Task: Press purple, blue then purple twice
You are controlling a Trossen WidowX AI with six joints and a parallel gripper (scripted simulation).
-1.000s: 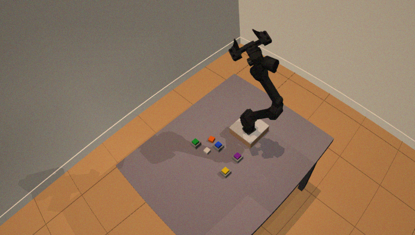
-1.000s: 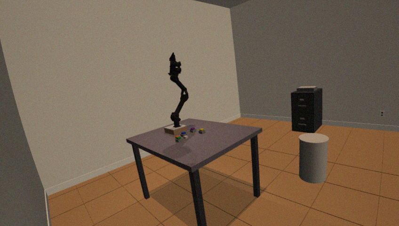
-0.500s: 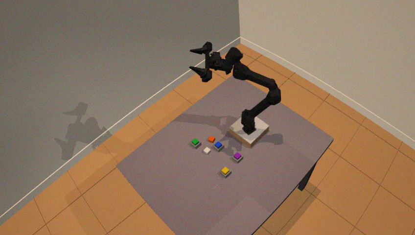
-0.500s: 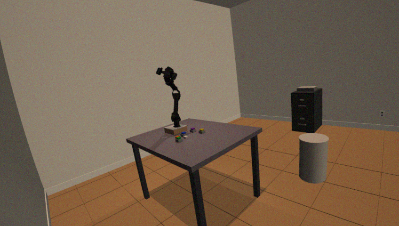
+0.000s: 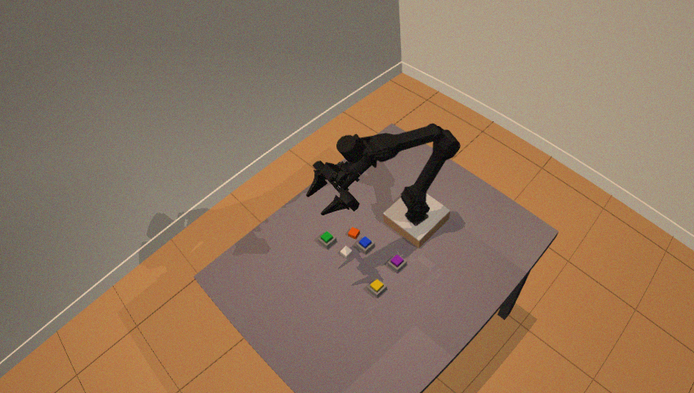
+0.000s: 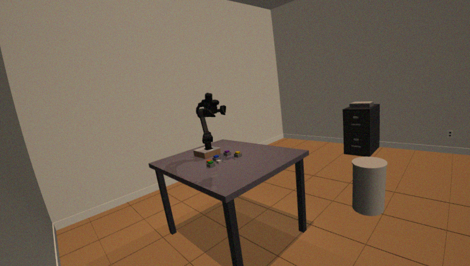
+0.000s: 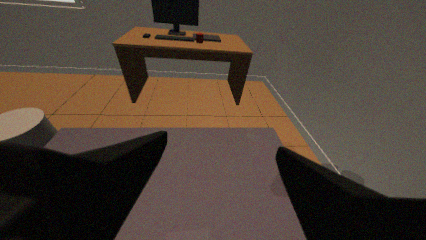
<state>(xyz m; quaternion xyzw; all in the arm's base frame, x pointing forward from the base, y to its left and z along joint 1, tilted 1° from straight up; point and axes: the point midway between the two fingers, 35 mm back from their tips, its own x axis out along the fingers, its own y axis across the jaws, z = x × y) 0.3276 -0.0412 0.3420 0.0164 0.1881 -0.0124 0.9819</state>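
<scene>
Now: the purple button 35 cm below my gripper tip, 20 cm behind it and 13 cm to the left of it. Also, from my gripper tip: green button: 35 cm below, 11 cm to the right, 6 cm behind; white block: 37 cm below, 9 cm behind, 2 cm to the right; blue button: 35 cm below, 16 cm behind.
</scene>
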